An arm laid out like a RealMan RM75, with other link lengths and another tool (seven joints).
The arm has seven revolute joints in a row. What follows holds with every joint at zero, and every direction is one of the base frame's.
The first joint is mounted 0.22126 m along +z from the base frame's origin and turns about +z.
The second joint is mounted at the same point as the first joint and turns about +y.
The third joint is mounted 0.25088 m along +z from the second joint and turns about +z.
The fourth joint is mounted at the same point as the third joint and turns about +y.
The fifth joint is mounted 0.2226 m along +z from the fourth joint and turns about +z.
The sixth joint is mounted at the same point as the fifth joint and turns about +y.
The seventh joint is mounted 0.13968 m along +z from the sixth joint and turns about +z.
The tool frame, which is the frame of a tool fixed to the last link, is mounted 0.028 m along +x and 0.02 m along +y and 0.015 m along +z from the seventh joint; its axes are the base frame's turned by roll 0, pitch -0.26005 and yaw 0.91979 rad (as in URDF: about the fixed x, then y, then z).
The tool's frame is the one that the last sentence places.
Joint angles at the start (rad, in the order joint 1, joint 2, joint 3, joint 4, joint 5, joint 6, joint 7):
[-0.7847, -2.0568, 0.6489, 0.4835, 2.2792, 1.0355, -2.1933]
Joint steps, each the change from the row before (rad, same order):
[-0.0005, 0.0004, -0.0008, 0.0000, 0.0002, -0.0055, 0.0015]
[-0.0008, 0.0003, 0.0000, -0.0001, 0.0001, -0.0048, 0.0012]
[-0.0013, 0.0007, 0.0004, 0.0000, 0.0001, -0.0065, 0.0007]
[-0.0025, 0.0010, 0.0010, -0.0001, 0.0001, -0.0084, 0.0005]
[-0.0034, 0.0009, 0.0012, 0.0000, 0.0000, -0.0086, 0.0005]
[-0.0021, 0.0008, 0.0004, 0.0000, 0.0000, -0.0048, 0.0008]
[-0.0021, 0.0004, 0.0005, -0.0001, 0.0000, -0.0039, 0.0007]
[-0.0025, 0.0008, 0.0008, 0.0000, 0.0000, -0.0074, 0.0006]
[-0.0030, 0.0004, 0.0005, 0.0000, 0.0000, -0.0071, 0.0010]
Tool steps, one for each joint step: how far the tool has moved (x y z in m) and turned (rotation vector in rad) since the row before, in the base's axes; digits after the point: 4 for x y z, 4 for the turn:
[-0.0004, 0.0008, 0.0006, 0.0053, 0.0034, 0.0002]
[-0.0001, 0.0007, 0.0004, 0.0041, 0.0032, -0.0004]
[-0.0001, 0.0011, 0.0007, 0.0056, 0.0043, -0.0002]
[0.0003, 0.0016, 0.0009, 0.0069, 0.0057, -0.0009]
[0.0007, 0.0018, 0.0009, 0.0070, 0.0057, -0.0019]
[0.0004, 0.0011, 0.0007, 0.0043, 0.0035, -0.0016]
[0.0006, 0.0009, 0.0004, 0.0031, 0.0028, -0.0017]
[0.0004, 0.0015, 0.0008, 0.0063, 0.0049, -0.0013]
[0.0007, 0.0015, 0.0006, 0.0059, 0.0044, -0.0020]

